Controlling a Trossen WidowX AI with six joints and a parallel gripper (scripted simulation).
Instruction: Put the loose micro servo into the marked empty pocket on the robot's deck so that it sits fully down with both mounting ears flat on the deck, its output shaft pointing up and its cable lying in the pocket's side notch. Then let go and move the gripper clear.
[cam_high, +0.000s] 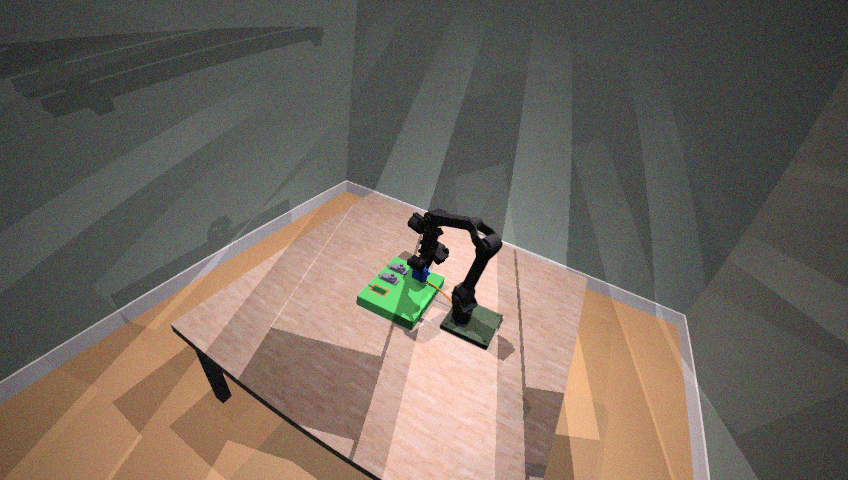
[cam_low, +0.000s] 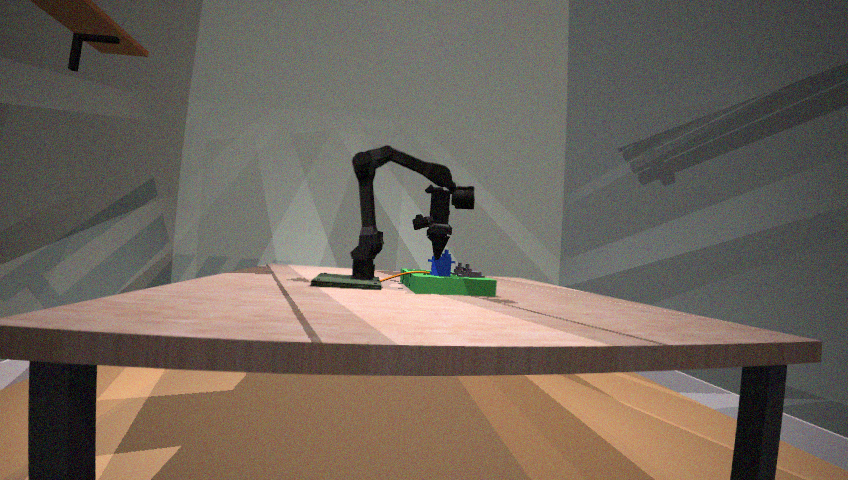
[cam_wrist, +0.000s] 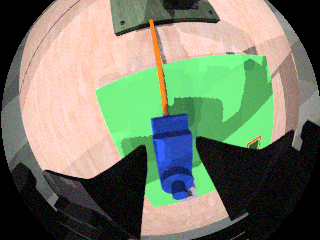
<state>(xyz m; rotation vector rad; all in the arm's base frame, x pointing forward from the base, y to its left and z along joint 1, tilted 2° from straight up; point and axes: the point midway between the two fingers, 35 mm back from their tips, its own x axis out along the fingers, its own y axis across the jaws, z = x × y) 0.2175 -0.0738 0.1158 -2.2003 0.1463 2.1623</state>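
Right now my gripper tip is 8 cm to the right of the green deck and 7 cm above it.
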